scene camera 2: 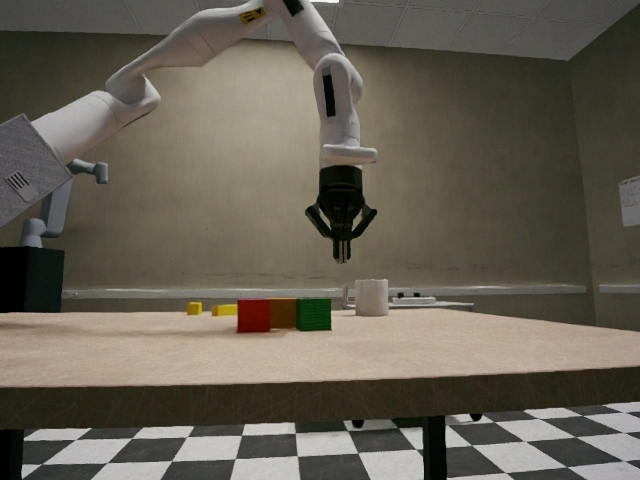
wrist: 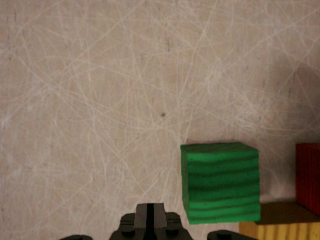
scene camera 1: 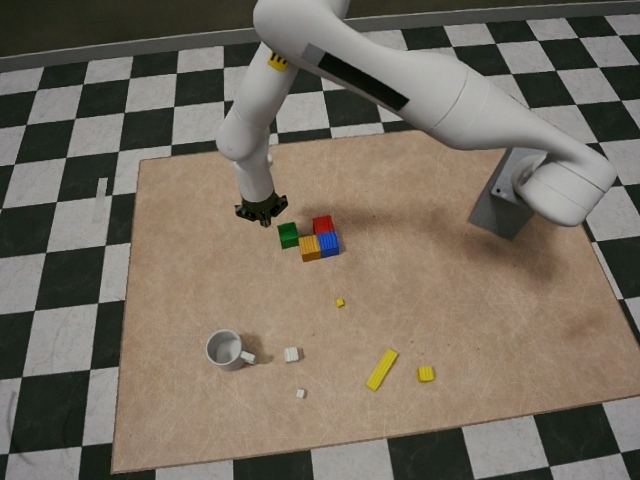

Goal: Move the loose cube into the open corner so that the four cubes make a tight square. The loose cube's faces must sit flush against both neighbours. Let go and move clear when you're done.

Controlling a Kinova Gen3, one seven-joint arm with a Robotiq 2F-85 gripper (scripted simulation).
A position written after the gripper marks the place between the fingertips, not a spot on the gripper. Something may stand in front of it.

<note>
In view: the gripper (scene camera 2: 341, 263).
The gripper is seen too in the wrist view (wrist: 150, 222) and in scene camera 1 (scene camera 1: 266, 224).
</note>
